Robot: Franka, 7 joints.
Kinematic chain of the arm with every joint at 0, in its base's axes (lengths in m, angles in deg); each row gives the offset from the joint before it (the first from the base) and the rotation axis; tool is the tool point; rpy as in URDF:
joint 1: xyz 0 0 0.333 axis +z
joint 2: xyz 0 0 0 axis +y
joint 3: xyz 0 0 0.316 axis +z
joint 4: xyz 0.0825 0 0 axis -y
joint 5: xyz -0.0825 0 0.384 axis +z
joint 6: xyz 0 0 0 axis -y
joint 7: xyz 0.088 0 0 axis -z
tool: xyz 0 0 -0.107 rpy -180 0 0
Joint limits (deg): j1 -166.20..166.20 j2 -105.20..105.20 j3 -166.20..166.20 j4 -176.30..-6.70 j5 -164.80..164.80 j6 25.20..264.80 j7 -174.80..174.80
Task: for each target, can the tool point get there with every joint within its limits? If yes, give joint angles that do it. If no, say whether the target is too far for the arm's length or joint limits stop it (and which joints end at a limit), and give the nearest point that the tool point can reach.
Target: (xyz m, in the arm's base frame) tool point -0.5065 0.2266 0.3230
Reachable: yes | joints 77.75 79.08 93.71 -119.38 119.48 174.02 146.35
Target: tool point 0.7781 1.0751 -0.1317
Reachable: no: too far | nearest point 0.4747 0.6559 0.0495 | short by 0.548 m
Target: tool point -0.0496 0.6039 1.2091
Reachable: no: too far | nearest point -0.0399 0.4864 1.0386 | short by 0.207 m
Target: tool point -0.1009 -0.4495 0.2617
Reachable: yes | joints 131.45 -43.70 139.58 -121.18 -65.07 52.77 -35.00
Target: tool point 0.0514 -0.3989 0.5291
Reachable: yes | joints 26.61 73.88 -121.28 -146.53 116.85 138.42 130.08
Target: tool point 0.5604 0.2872 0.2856
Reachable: yes | joints 56.42 43.59 -39.78 -81.76 18.15 76.63 -148.28
